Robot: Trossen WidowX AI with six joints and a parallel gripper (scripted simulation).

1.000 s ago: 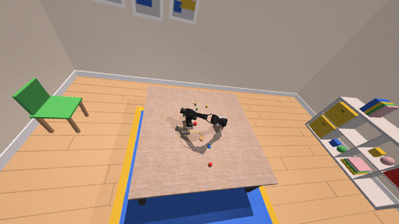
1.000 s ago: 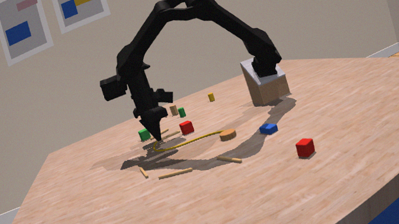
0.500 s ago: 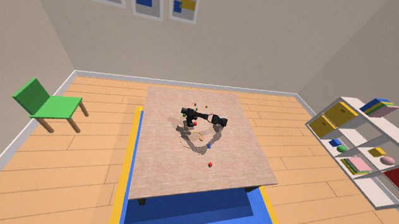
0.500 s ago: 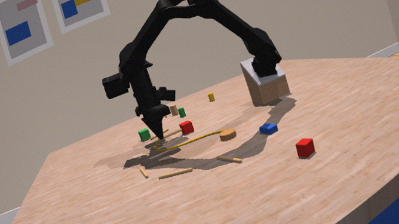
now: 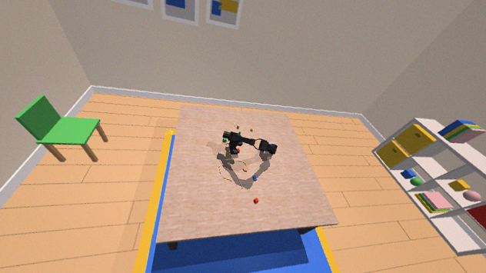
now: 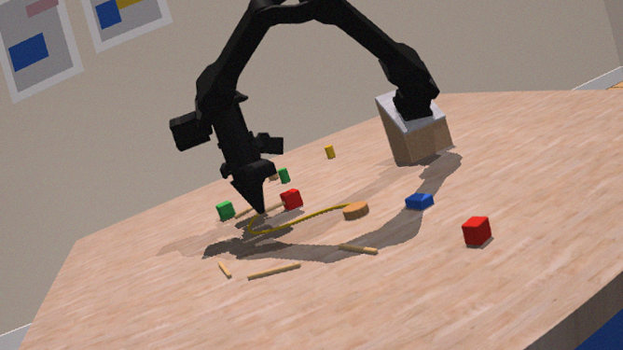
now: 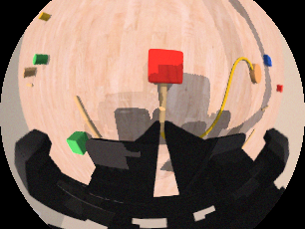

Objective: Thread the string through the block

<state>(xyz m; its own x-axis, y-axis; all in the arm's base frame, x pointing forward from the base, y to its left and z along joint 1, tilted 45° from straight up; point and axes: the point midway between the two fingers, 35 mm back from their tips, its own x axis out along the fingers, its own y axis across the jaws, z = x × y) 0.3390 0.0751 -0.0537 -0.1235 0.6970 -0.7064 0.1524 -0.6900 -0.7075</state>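
The green cube is 130 mm to the right of my gripper tip and 60 mm ahead of it. Also, from my gripper tip: green cylinder (250 mm to the right, 90 mm behind); then round wooden button (180 mm to the left, 130 mm behind, 10 mm below); then thin wooden stick (10 mm behind).
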